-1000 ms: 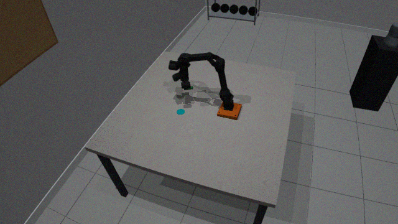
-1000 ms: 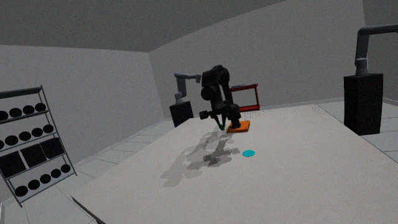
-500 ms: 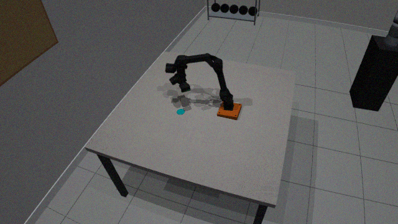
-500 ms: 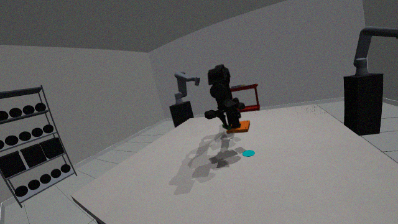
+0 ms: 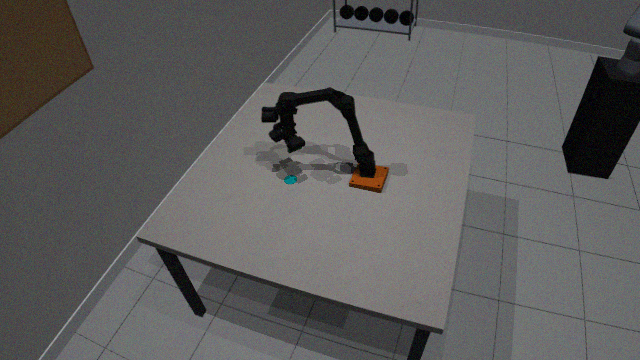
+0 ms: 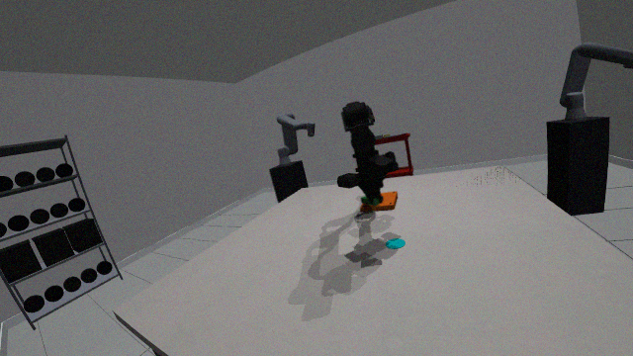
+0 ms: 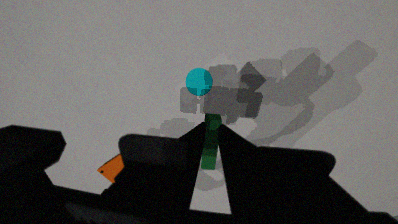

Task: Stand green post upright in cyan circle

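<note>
Right now my gripper tip is 14 cm above the cyan circle and 4 cm to the right of it. From my gripper tip the other things lie so: green post: 2 cm to the right, 1 cm behind.
</note>
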